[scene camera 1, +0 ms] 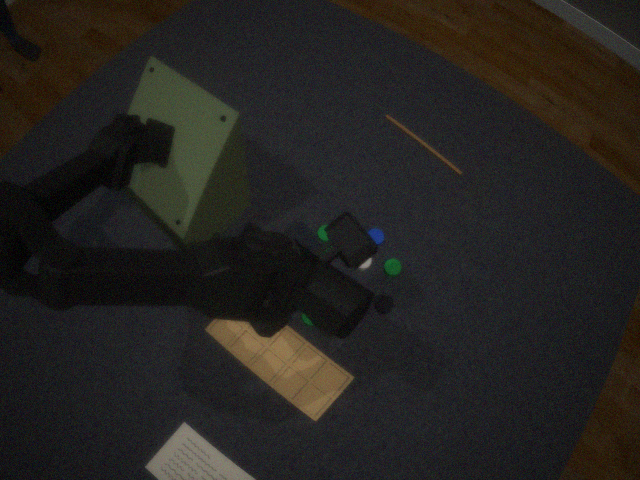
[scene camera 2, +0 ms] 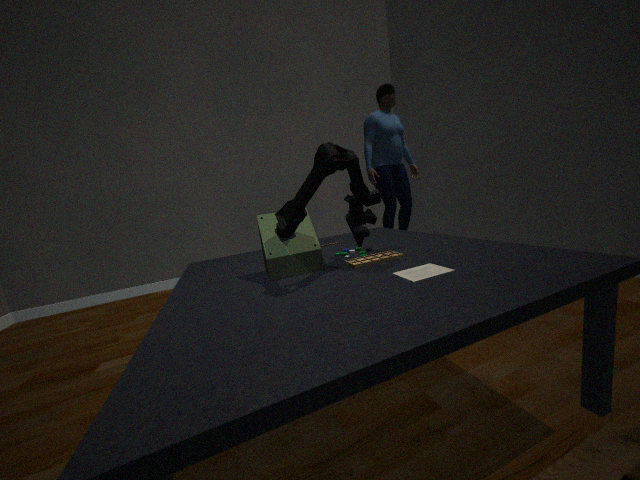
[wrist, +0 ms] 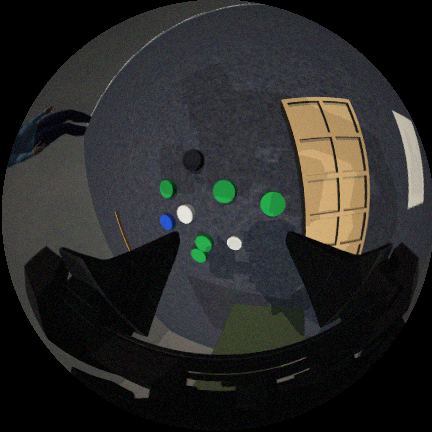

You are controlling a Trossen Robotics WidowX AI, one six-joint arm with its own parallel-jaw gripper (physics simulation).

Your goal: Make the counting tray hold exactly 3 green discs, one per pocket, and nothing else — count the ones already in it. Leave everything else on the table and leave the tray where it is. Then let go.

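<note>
The tan counting tray point(scene camera 1: 317, 382) point(scene camera 2: 374, 257) point(wrist: 320, 190) lies flat; its visible pockets are empty. The arm covers part of it in scene camera 1, and a finger hides its near end in the wrist view. Several green discs lie outside the tray: one nearest it point(scene camera 1: 307, 319) point(wrist: 273, 204), one beside that point(wrist: 224, 191), one farther off point(scene camera 1: 392, 267) point(wrist: 166, 189), and a close pair, one point(wrist: 203, 243) by the other point(scene camera 1: 324, 233) point(wrist: 198, 255). My gripper point(scene camera 2: 360, 243) point(wrist: 234, 237) is open and empty, above the table over the disc area.
A black disc point(scene camera 1: 383, 303) point(wrist: 193, 160), a blue disc point(scene camera 1: 376, 236) point(wrist: 167, 222), a white disc point(scene camera 1: 365, 262) point(wrist: 184, 214) and another white disc point(wrist: 234, 243) lie among the greens. A thin orange stick point(scene camera 1: 423, 144), a written sheet point(scene camera 1: 193, 457) and the green arm base point(scene camera 1: 206, 129) are around.
</note>
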